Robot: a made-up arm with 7 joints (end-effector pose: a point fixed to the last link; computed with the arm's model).
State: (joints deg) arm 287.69 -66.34 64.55 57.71 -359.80 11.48 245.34
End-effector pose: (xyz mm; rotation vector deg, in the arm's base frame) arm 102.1 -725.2 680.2 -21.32 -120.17 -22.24
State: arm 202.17 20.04 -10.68 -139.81 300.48 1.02 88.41
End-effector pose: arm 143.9 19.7 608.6 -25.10 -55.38 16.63
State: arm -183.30 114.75 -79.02 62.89 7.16 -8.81 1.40
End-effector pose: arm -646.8 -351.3 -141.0 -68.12 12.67 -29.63
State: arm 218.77 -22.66 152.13 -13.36 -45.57 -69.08 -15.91
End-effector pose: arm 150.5 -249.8 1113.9 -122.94 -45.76 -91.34
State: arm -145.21 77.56 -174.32 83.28 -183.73 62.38 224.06
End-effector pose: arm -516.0 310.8 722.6 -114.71 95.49 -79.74
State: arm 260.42 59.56 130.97 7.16 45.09 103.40 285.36
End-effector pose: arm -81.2 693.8 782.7 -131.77 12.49 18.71
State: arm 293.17 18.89 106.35 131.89 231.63 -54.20 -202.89
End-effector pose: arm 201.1 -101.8 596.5 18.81 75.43 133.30
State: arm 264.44 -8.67 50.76 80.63 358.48 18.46 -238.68
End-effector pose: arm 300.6 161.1 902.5 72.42 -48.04 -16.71
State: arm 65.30 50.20 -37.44 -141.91 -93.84 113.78 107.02
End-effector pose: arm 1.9 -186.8 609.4 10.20 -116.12 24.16
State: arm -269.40 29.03 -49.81 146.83 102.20 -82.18 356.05
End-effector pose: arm 144.6 -206.5 489.8 106.37 41.10 -77.61
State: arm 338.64 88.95 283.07 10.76 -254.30 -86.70 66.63
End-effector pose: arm 801.6 394.2 302.5 148.37 -47.18 26.07
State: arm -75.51 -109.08 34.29 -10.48 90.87 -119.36 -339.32
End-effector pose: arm -253.8 -765.6 -41.9 -27.13 140.32 -44.04
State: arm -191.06 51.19 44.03 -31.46 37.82 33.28 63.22
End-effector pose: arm -596.9 -193.0 941.2 142.94 61.20 43.16
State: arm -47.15 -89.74 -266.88 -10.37 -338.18 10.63 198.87
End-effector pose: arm -687.5 -675.5 238.5 84.78 89.30 131.22
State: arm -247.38 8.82 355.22 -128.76 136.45 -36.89 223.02
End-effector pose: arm 72.4 235.8 672.3 31.88 -86.13 42.92
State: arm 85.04 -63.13 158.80 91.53 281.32 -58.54 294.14
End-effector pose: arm -127.8 675.0 202.3 -15.66 -58.15 111.03
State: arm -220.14 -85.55 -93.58 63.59 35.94 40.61 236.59
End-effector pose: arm 757.6 202.8 327.2 -109.74 52.14 72.80
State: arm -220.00 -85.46 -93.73 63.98 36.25 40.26 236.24
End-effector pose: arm 757.3 199.0 327.2 -109.54 52.15 72.84
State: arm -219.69 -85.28 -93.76 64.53 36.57 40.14 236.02
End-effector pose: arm 756.6 191.9 329.1 -109.11 52.70 72.39
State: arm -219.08 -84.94 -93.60 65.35 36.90 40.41 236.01
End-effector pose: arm 755.1 179.0 334.1 -108.28 54.15 71.07
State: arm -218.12 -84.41 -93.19 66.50 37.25 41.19 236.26
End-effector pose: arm 752.3 159.6 342.8 -106.94 56.69 68.68
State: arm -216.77 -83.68 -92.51 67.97 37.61 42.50 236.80
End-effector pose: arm 747.3 133.3 355.6 -104.95 60.32 65.16
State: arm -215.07 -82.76 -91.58 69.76 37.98 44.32 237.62
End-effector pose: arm 739.4 101.2 371.7 -102.19 64.89 60.57
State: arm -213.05 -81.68 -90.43 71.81 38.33 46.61 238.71
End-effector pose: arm 727.6 64.7 390.6 -98.56 70.13 55.04
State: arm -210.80 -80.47 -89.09 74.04 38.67 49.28 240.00
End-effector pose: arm 711.6 26.0 411.4 -94.07 75.69 48.77
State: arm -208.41 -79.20 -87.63 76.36 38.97 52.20 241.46
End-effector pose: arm 691.7 -12.6 432.5 -88.79 81.21 42.10
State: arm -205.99 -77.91 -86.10 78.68 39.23 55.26 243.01
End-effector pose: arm 668.6 -48.7 453.3 -82.91 86.35 35.28
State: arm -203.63 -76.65 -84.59 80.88 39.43 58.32 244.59
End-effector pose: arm 643.9 -80.9 472.6 -76.71 90.83 28.64
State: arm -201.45 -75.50 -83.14 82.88 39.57 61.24 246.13
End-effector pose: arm 619.3 -107.9 489.5 -70.56 94.54 22.49
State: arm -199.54 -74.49 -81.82 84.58 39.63 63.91 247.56
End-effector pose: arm 596.6 -129.2 503.9 -64.84 97.37 17.05
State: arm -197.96 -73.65 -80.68 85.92 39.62 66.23 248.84
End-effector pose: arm 577.4 -145.0 515.5 -59.88 99.41 12.51
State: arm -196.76 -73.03 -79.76 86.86 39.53 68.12 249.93
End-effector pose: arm 562.7 -155.9 524.1 -55.92 100.76 9.00
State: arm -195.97 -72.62 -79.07 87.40 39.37 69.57 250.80
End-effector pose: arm 553.0 -162.2 530.1 -53.12 101.54 6.53
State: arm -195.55 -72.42 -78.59 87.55 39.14 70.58 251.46
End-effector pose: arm 548.2 -164.9 533.7 -51.48 101.90 5.03
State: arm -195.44 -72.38 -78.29 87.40 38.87 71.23 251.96
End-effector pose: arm 547.3 -164.7 535.6 -50.77 101.98 4.32
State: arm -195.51 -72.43 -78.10 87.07 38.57 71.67 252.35
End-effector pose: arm 548.7 -163.0 536.4 -50.63 101.88 4.08
